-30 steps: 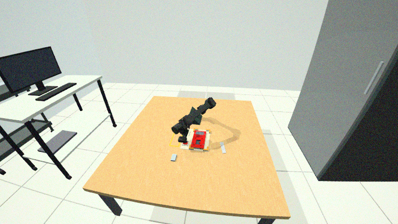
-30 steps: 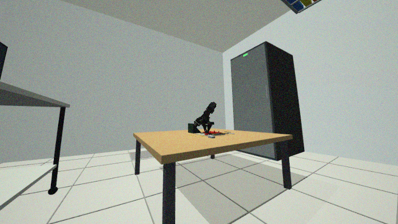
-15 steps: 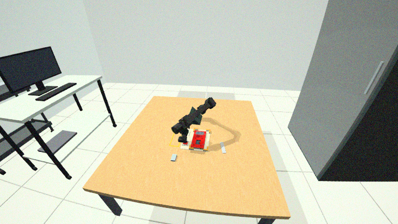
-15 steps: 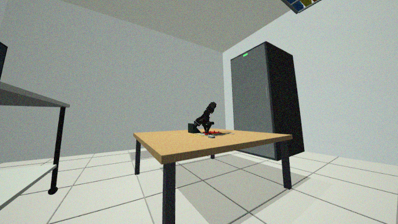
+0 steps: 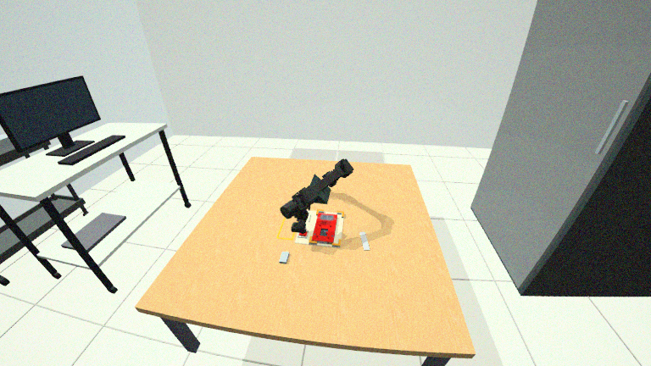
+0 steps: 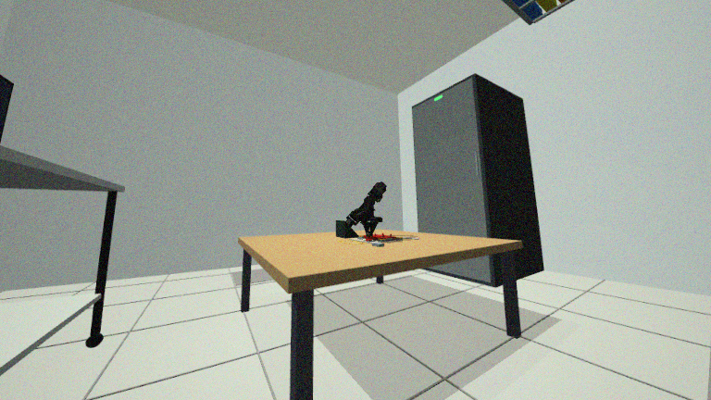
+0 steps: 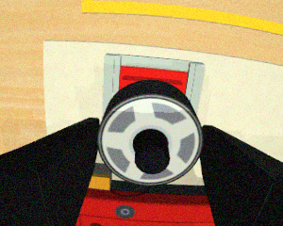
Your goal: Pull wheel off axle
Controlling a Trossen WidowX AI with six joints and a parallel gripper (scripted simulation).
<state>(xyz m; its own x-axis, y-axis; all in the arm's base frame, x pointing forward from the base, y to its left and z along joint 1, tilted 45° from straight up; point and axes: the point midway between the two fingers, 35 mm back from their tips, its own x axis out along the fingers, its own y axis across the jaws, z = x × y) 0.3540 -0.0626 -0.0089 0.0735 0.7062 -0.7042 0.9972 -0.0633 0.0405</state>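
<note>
Now: gripper tip right at the wheel. Also, from my gripper tip: cream base plate 60 mm behind, 100 mm to the left, 30 mm below.
</note>
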